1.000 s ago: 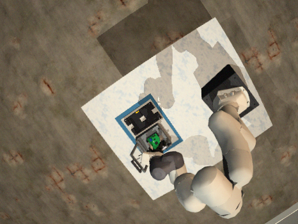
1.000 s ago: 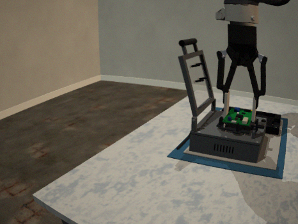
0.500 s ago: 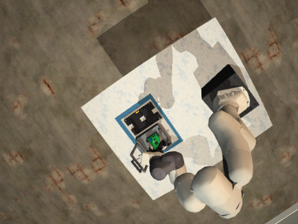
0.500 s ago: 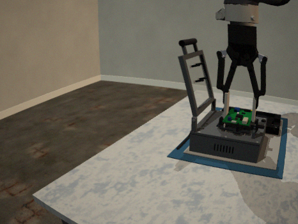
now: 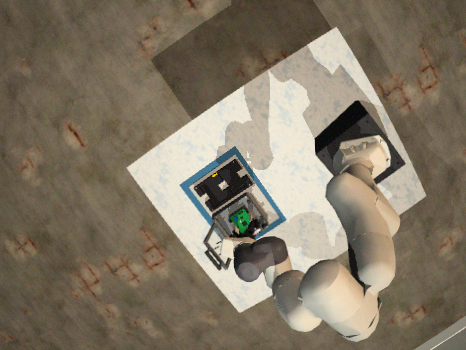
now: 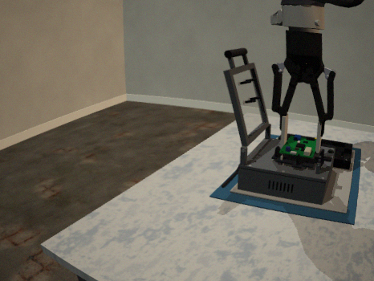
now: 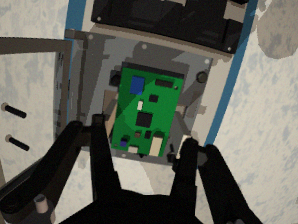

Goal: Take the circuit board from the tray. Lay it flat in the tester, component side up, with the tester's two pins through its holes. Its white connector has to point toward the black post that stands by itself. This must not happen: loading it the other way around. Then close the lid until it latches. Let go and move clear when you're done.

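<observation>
My gripper is now 2 cm above the green circuit board. Also, from my hand: tester nest 4 cm below, 1 cm to the left; tester lid 12 cm ahead, 8 cm above, 2 cm to the left.
</observation>
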